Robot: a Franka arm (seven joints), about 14 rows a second.
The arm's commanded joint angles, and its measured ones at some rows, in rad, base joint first. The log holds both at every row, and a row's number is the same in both.
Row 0, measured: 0.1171, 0.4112, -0.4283, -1.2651, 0.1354, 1.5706, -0.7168
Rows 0 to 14, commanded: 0.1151, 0.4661, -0.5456, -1.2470, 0.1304, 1.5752, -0.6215; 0.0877, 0.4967, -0.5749, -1.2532, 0.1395, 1.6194, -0.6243; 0.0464, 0.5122, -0.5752, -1.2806, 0.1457, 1.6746, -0.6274; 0.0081, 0.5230, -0.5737, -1.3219, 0.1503, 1.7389, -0.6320; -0.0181, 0.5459, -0.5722, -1.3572, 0.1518, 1.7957, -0.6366; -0.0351, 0.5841, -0.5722, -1.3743, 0.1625, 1.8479, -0.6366; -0.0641, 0.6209, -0.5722, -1.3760, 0.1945, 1.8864, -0.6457; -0.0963, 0.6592, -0.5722, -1.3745, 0.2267, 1.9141, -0.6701; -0.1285, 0.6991, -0.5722, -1.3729, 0.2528, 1.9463, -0.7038; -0.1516, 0.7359, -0.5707, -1.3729, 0.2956, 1.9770, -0.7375; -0.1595, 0.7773, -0.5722, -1.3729, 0.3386, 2.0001, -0.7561; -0.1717, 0.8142, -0.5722, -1.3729, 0.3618, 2.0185, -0.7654; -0.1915, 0.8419, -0.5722, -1.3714, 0.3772, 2.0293, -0.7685; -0.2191, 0.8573, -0.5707, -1.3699, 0.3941, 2.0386, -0.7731; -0.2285, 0.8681, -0.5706, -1.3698, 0.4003, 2.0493, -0.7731
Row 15, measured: -0.1953, 0.8445, -0.5703, -1.3982, 0.3653, 2.0433, -0.7510
